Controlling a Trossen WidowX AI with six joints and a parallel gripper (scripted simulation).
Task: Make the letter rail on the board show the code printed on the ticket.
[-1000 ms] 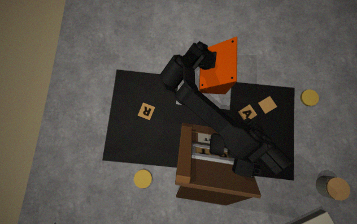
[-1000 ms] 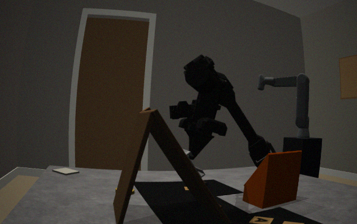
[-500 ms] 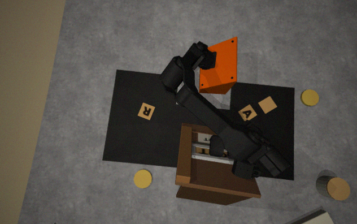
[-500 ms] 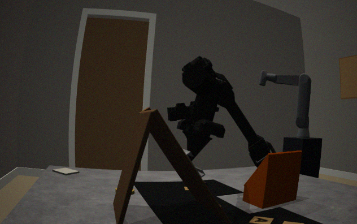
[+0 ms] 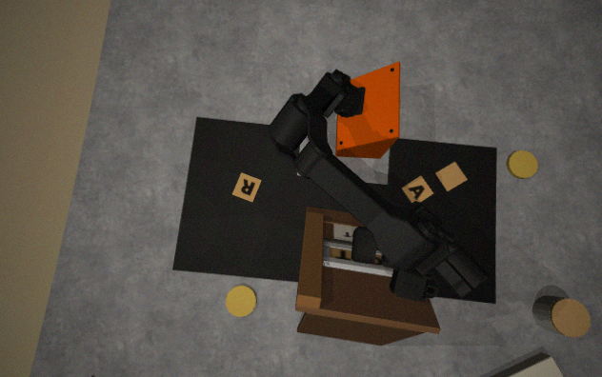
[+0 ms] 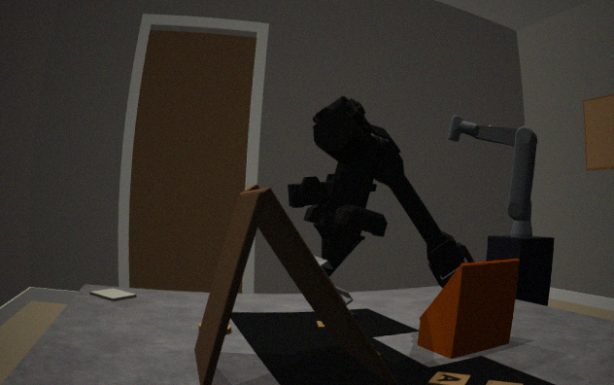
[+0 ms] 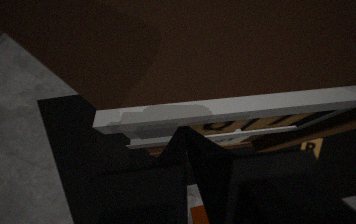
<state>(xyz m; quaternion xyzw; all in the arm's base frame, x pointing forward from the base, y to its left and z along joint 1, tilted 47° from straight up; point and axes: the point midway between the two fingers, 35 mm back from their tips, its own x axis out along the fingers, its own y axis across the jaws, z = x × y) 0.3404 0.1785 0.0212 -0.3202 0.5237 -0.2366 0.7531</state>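
The white ticket lies 8 cm below my gripper tip, 7 cm to the right of it and 5 cm behind it. From my gripper tip the other things lie so: black mat: 17 cm below, 16 cm behind, 10 cm to the right; then q tile: 3 cm to the right.
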